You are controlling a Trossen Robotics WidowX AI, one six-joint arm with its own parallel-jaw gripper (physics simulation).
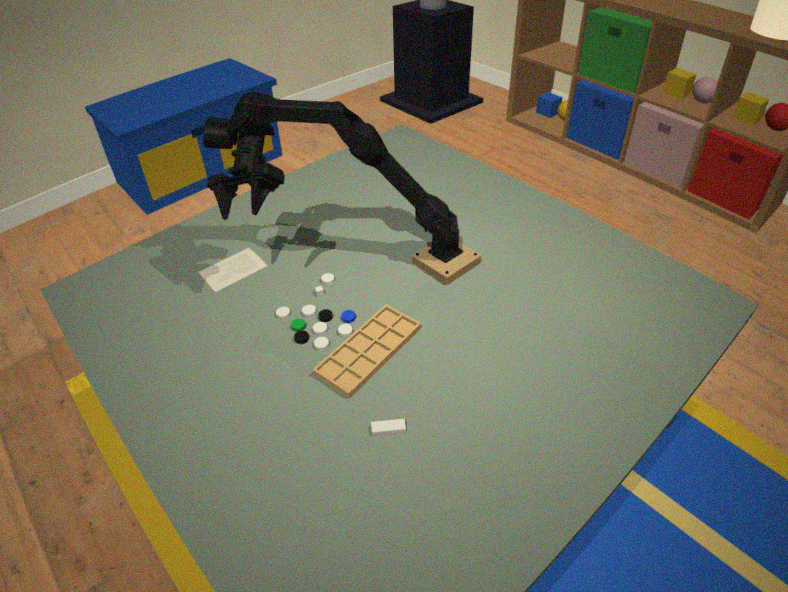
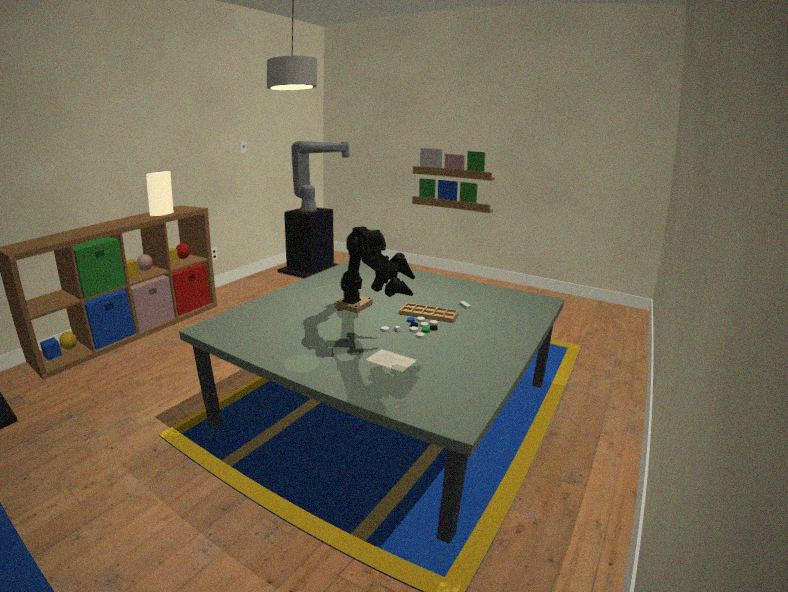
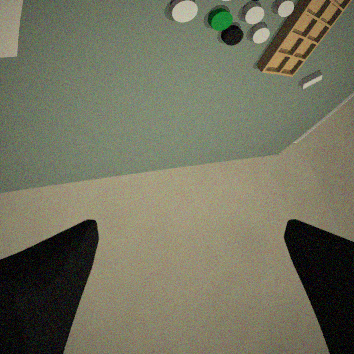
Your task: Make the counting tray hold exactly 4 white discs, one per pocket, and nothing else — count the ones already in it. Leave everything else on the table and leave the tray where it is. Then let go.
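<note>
The wooden counting tray (image 1: 367, 349) (image 2: 428, 312) (image 3: 294, 38) lies flat on the table, and its pockets look empty. Several white discs lie loose beside its long side, among them a near one (image 1: 321, 342) (image 3: 260, 34), an outer one (image 1: 282, 311) (image 3: 184, 10) and a far one (image 1: 327, 278) (image 2: 384, 328). A green disc (image 1: 298, 324) (image 3: 221, 19), a blue disc (image 1: 348, 316) (image 2: 410, 319) and two black discs, one nearer (image 1: 301, 337) (image 3: 232, 35) and one farther (image 1: 325, 315), lie among them. My gripper (image 1: 240, 215) (image 2: 412, 285) (image 3: 195, 231) is open and empty, high above the table, away from discs and tray.
A small white cube (image 1: 319, 291) (image 2: 396, 328) lies near the far white disc. A white block (image 1: 387, 426) (image 2: 465, 304) (image 3: 312, 80) lies beyond the tray. A paper sheet (image 1: 233, 269) (image 2: 391, 360) (image 3: 8, 30) lies on the table (image 1: 509, 407). The arm's wooden base (image 1: 446, 270) stands near the tray.
</note>
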